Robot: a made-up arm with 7 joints. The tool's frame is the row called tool.
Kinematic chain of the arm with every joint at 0, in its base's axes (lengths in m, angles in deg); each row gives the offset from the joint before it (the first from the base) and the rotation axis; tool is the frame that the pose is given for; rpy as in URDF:
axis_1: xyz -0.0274 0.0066 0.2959 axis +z
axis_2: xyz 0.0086 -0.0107 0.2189 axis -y
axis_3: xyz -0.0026 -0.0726 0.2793 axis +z
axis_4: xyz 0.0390 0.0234 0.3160 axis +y
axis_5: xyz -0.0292 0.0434 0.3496 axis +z
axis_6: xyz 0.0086 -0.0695 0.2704 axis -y
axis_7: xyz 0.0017 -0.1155 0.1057 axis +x
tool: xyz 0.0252 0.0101 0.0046 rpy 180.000 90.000 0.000
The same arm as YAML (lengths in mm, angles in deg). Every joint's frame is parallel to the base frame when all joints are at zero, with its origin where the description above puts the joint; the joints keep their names.
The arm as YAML. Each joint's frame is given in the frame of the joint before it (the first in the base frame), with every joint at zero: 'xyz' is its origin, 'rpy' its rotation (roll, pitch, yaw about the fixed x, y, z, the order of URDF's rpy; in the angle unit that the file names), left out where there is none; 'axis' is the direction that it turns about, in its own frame. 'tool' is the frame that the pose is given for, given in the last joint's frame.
units:
  length: mm
  angle: deg
joints:
  - name: axis_1
    type: revolute
    origin:
      xyz: [-27.4, 6.6, 295.9]
    axis: [0.0, 0.0, 1.0]
  - name: axis_2
    type: revolute
    origin:
      xyz: [8.6, -10.7, 218.9]
    axis: [0.0, -1.0, 0.0]
  - name: axis_3
    type: revolute
    origin:
      xyz: [-2.6, -72.6, 279.3]
    axis: [0.0, 0.0, 1.0]
  - name: axis_4
    type: revolute
    origin:
      xyz: [39.0, 23.4, 316.0]
    axis: [0.0, 1.0, 0.0]
  - name: axis_5
    type: revolute
    origin:
      xyz: [-29.2, 43.4, 349.6]
    axis: [0.0, 0.0, 1.0]
  - name: axis_6
    type: revolute
    origin:
      xyz: [8.6, -69.5, 270.4]
    axis: [0.0, -1.0, 0.0]
  - name: axis_7
    type: revolute
    origin:
      xyz: [1.7, -115.5, 105.7]
    axis: [1.0, 0.0, 0.0]
tool:
  origin:
    xyz: [25.2, 10.1, 4.6]
    rpy: [180.0, 90.0, 0.0]

